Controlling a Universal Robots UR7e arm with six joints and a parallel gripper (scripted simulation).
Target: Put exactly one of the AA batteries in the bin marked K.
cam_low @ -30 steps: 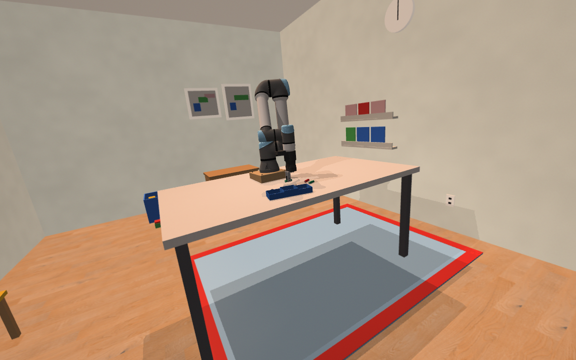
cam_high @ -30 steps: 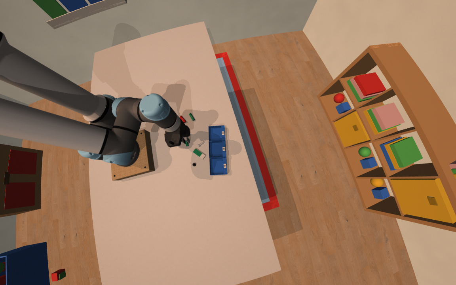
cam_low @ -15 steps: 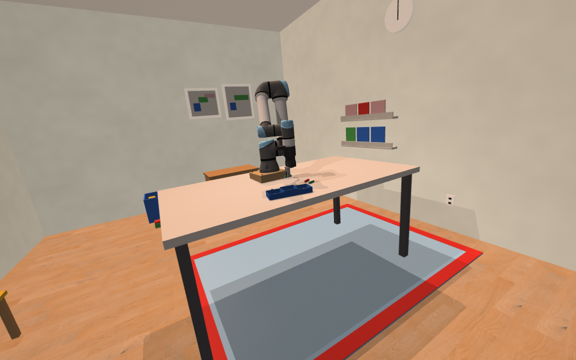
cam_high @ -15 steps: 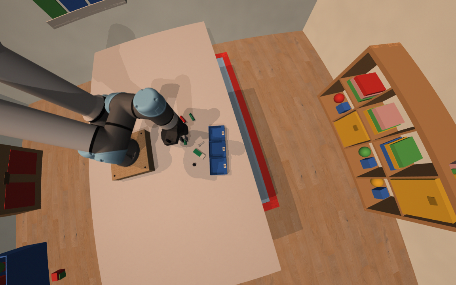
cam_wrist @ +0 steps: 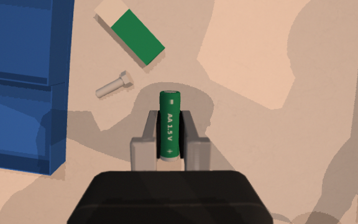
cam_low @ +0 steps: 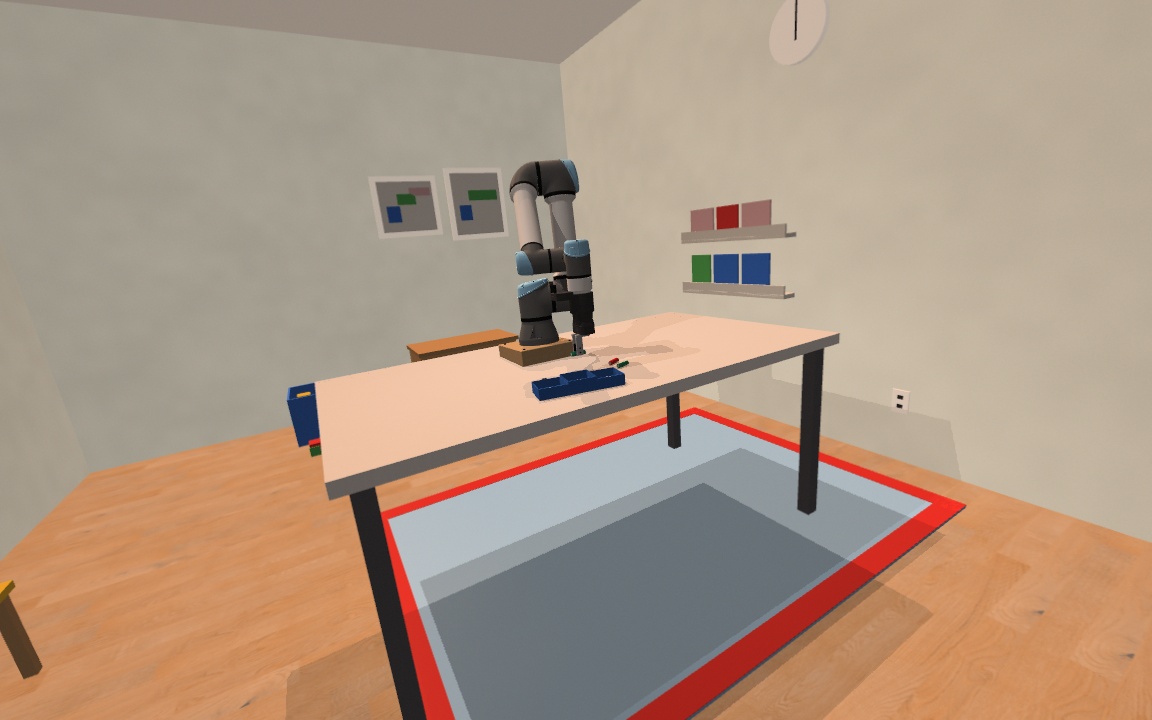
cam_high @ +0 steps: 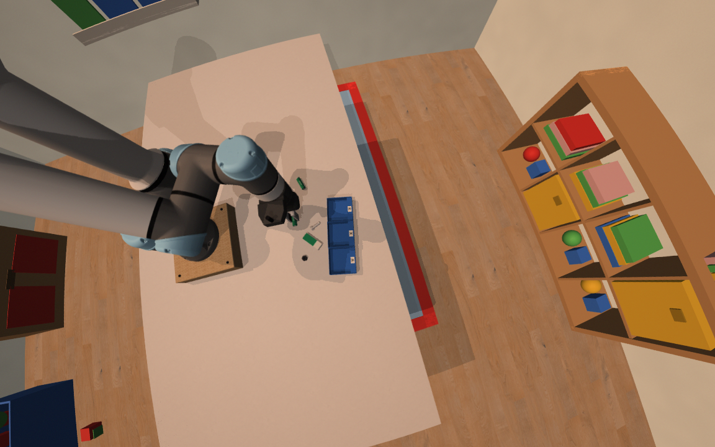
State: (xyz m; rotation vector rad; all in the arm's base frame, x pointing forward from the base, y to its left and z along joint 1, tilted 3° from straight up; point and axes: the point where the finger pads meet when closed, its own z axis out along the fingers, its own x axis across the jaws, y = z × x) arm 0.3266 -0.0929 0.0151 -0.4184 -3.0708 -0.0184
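Right now my hand is 70 mm above the grey bolt, 40 mm to the left of it and 40 mm short of it. Round my hand: green-and-white block: 80 mm to the right, 70 mm below, 20 mm ahead; black nut: 120 mm to the right, 80 mm below, 30 mm behind; green AA battery: 10 mm below.
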